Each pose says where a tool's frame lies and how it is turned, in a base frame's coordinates. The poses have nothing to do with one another.
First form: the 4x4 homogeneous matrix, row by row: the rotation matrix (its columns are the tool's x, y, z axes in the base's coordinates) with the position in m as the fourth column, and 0 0 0 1 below. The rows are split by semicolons.
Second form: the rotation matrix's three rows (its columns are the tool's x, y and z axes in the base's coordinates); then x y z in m. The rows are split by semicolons. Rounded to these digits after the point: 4 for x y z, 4 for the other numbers.
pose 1, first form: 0.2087 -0.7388 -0.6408 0.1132; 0.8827 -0.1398 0.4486 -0.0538; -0.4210 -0.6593 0.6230 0.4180; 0 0 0 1
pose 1, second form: 0.2087 -0.7388 -0.6408; 0.8827 -0.1398 0.4486; -0.4210 -0.6593 0.6230; 0.1132 -0.0538 0.4180
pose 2, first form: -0.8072 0.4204 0.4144 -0.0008; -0.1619 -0.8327 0.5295 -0.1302; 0.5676 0.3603 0.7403 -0.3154; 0 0 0 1
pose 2, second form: -0.8072 0.4204 0.4144; -0.1619 -0.8327 0.5295; 0.5676 0.3603 0.7403; -0.0008 -0.1302 -0.3154
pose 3, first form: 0.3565 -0.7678 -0.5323 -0.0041; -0.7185 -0.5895 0.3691 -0.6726; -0.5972 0.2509 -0.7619 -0.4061; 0 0 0 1
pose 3, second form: 0.3565 -0.7678 -0.5323; -0.7185 -0.5895 0.3691; -0.5972 0.2509 -0.7619; -0.0041 -0.6726 -0.4061
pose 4, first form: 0.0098 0.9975 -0.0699 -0.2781; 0.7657 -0.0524 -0.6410 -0.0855; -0.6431 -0.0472 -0.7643 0.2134; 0 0 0 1
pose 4, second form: 0.0098 0.9975 -0.0699; 0.7657 -0.0524 -0.6410; -0.6431 -0.0472 -0.7643; -0.2781 -0.0855 0.2134
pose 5, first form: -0.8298 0.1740 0.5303 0.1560; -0.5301 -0.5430 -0.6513 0.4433; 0.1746 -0.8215 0.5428 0.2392; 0 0 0 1
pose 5, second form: -0.8298 0.1740 0.5303; -0.5301 -0.5430 -0.6513; 0.1746 -0.8215 0.5428; 0.1560 0.4433 0.2392
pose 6, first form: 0.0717 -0.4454 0.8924 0.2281; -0.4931 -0.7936 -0.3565 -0.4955; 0.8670 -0.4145 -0.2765 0.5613; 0 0 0 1
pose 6, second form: 0.0717 -0.4454 0.8924; -0.4931 -0.7936 -0.3565; 0.8670 -0.4145 -0.2765; 0.2281 -0.4955 0.5613
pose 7, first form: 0.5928 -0.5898 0.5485 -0.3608; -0.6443 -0.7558 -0.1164 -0.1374; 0.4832 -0.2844 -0.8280 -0.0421; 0 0 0 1
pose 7, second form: 0.5928 -0.5898 0.5485; -0.6443 -0.7558 -0.1164; 0.4832 -0.2844 -0.8280; -0.3608 -0.1374 -0.0421
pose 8, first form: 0.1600 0.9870 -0.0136 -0.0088; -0.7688 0.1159 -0.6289 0.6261; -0.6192 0.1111 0.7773 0.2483; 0 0 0 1
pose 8, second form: 0.1600 0.9870 -0.0136; -0.7688 0.1159 -0.6289; -0.6192 0.1111 0.7773; -0.0088 0.6261 0.2483
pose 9, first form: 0.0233 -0.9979 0.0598 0.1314; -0.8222 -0.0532 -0.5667 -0.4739; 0.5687 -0.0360 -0.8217 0.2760; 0 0 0 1
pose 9, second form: 0.0233 -0.9979 0.0598; -0.8222 -0.0532 -0.5667; 0.5687 -0.0360 -0.8217; 0.1314 -0.4739 0.2760
